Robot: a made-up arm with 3 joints. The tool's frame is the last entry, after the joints. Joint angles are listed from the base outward. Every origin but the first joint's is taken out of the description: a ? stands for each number. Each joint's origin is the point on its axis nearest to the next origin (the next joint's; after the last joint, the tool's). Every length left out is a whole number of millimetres.
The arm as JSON. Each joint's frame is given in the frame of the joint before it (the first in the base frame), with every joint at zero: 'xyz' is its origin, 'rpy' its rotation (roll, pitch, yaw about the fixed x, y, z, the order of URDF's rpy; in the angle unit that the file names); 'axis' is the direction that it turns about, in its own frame. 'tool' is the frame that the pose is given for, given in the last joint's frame.
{
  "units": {
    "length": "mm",
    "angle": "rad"
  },
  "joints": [
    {
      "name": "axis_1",
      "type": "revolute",
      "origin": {
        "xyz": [
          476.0,
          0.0,
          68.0
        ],
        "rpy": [
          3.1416,
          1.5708,
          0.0
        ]
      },
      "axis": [
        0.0,
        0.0,
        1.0
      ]
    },
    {
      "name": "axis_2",
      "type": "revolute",
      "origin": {
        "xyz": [
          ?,
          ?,
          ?
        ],
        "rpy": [
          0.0,
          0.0,
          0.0
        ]
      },
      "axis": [
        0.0,
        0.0,
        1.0
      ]
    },
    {
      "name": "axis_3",
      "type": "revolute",
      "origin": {
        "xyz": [
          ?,
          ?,
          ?
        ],
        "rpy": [
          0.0,
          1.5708,
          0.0
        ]
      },
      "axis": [
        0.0,
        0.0,
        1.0
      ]
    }
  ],
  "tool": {
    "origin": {
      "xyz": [
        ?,
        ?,
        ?
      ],
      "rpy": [
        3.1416,
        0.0,
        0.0
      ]
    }
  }
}
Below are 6 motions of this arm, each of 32 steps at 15 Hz.
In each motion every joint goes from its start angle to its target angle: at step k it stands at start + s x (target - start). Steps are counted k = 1, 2, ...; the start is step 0. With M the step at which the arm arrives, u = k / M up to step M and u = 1 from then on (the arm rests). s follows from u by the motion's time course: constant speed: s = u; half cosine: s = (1 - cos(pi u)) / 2; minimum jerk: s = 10 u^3 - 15 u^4 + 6 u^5.
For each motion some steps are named. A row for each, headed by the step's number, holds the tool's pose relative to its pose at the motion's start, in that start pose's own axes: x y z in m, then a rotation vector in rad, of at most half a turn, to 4 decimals.
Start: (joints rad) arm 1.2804 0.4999 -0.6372
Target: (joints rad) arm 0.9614 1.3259 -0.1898
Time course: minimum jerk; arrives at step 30
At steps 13, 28, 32:
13: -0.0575 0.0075 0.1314 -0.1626 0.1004 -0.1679
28: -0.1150 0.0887 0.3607 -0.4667 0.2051 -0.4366
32: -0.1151 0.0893 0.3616 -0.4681 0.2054 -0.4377

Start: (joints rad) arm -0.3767 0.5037 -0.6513
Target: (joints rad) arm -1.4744 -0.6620 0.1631
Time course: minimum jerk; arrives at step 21
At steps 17, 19, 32:
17: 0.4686 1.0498 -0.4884 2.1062 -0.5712 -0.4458
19: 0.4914 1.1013 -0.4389 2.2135 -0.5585 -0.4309
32: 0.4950 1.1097 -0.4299 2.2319 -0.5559 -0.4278

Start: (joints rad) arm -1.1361 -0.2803 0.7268
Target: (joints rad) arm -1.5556 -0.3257 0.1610
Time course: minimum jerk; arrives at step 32
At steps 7, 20, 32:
7: 0.0128 0.0041 -0.0233 0.0259 0.0221 0.0415
20: 0.0964 0.0950 -0.2399 0.2942 0.1691 0.4062
32: 0.1126 0.1620 -0.3270 0.4254 0.2023 0.5555

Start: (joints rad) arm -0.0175 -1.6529 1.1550
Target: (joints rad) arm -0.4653 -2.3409 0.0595
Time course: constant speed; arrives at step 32
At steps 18, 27, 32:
18: 0.0572 0.1487 -0.4124 0.4297 0.4861 0.5948
27: -0.0350 0.3072 -0.5884 0.7625 0.6330 0.8505
32: -0.1140 0.4109 -0.6523 0.9765 0.6785 0.9705

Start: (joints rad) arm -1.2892 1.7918 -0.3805
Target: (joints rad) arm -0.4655 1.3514 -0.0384
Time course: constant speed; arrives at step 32
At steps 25, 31, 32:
25: -0.0966 0.0110 0.1844 -0.2912 0.0734 -0.2653
31: -0.1167 0.0240 0.2301 -0.3644 0.0795 -0.3276
32: -0.1199 0.0265 0.2377 -0.3767 0.0801 -0.3379

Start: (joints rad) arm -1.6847 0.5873 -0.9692
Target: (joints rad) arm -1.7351 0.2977 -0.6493
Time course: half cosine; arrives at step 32
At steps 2, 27, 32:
2: -0.0010 0.0000 -0.0018 0.0019 -0.0027 -0.0031
27: -0.0678 0.0388 -0.1956 0.2194 -0.2345 -0.2984
32: -0.0700 0.0436 -0.2088 0.2356 -0.2471 -0.3168

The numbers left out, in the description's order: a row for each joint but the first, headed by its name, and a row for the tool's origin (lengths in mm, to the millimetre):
axis_2: 51.0 13.0 0.0
axis_3: 55.0 359.0 0.0
tool: 24.0 369.0 0.0

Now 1 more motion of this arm.
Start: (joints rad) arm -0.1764 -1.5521 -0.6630
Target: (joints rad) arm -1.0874 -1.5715 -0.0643
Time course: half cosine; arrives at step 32
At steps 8, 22, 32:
8: -0.0248 0.0091 -0.0955 0.1110 -0.0791 -0.0875
22: -0.0326 0.2022 -0.4966 0.6635 -0.3044 -0.4450
32: 0.0011 0.3237 -0.6049 0.8819 -0.3356 -0.5544

